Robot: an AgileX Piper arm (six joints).
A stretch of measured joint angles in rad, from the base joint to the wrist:
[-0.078 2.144 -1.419 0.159 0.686 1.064]
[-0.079 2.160 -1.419 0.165 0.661 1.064]
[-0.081 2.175 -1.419 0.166 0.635 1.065]
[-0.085 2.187 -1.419 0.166 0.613 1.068]
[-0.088 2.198 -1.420 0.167 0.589 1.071]
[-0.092 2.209 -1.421 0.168 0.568 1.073]
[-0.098 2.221 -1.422 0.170 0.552 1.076]
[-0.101 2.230 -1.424 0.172 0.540 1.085]
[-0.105 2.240 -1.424 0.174 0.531 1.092]
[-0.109 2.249 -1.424 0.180 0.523 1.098]
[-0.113 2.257 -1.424 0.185 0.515 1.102]
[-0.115 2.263 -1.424 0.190 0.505 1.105]
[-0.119 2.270 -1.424 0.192 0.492 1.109]
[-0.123 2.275 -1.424 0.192 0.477 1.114]
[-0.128 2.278 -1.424 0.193 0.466 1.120]
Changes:
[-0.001 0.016 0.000 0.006 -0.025 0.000]
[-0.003 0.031 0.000 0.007 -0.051 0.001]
[-0.007 0.043 0.000 0.007 -0.073 0.004]
[-0.010 0.054 -0.001 0.008 -0.097 0.007]
[-0.014 0.065 -0.002 0.009 -0.118 0.009]
[-0.020 0.077 -0.003 0.011 -0.134 0.012]
[-0.023 0.086 -0.005 0.013 -0.146 0.021]
[-0.027 0.096 -0.005 0.015 -0.155 0.028]
[-0.031 0.105 -0.005 0.021 -0.163 0.034]
[-0.035 0.113 -0.005 0.026 -0.171 0.038]
[-0.037 0.119 -0.005 0.031 -0.181 0.041]
[-0.041 0.126 -0.005 0.033 -0.194 0.045]
[-0.045 0.131 -0.005 0.033 -0.209 0.050]
[-0.050 0.134 -0.005 0.034 -0.220 0.056]

